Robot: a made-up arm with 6 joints.
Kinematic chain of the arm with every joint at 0, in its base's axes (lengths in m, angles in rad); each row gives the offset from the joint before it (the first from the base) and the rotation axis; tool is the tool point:
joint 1: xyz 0 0 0.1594 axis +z
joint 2: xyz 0 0.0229 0 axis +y
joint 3: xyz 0 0 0.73 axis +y
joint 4: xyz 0 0 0.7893 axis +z
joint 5: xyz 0 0 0 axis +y
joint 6: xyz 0 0 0.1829 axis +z
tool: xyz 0 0 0
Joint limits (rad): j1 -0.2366..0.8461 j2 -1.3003..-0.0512 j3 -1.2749..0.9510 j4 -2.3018..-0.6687 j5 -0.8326..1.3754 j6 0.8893..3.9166
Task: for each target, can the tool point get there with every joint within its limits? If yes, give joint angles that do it. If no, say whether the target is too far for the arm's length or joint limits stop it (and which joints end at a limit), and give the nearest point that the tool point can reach.
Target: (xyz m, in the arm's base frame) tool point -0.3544 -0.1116 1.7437
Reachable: yes | joints 0.0185 -0.3006 0.2300 -2.1145 0.9568 2.6906
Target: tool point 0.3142 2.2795 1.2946
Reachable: no: too far | nearest point 0.3818 0.6318 1.3941 | short by 1.652 m
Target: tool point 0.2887 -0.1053 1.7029
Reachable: yes | joints -0.1042 -0.1906 0.7372 -2.0990 0.6659 2.1960
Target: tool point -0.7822 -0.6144 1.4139
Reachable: yes | joints 0.6470 -0.2800 -0.6618 -2.0046 0.2532 3.1488
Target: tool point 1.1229 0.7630 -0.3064
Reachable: no: joint limits stop it (at a limit: joint 2, joint 3, joint 4, joint 5) | nearest point 0.5804 0.3944 1.2910 | short by 1.727 m
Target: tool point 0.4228 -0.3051 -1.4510
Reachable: no: joint limits stop it (at a limit: joint 1, joint 2, joint 3, joint 4) | nearest point -0.6122 -0.8574 -0.4091 | short by 1.569 m
